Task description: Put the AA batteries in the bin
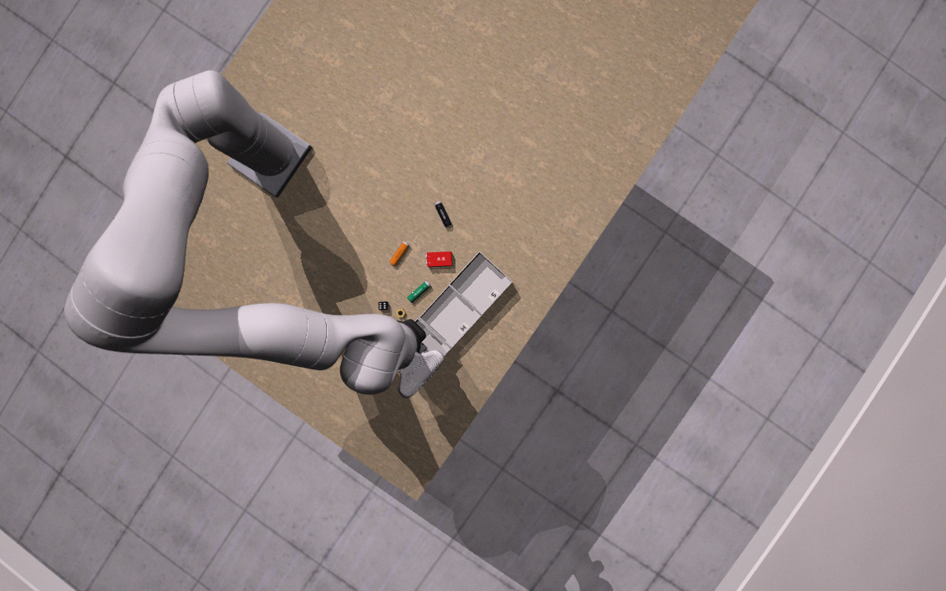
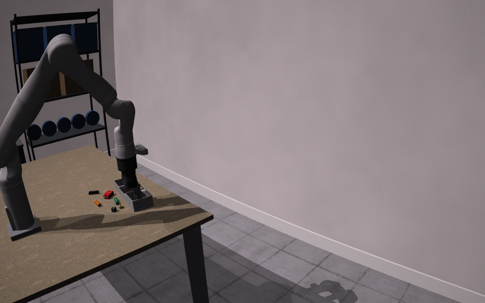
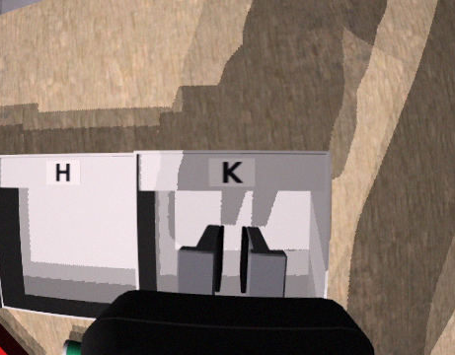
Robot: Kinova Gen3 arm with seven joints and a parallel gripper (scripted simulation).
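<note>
Now: hand 8 cm to the right of the bin row and 2 cm above it. The rest, counted from my hand: black die: 11 cm behind, 1 cm to the left, 4 cm below; green AA battery: 7 cm behind, 8 cm to the left, 4 cm below; yellow nut: 7 cm behind, 2 cm to the left, 4 cm below.
</note>
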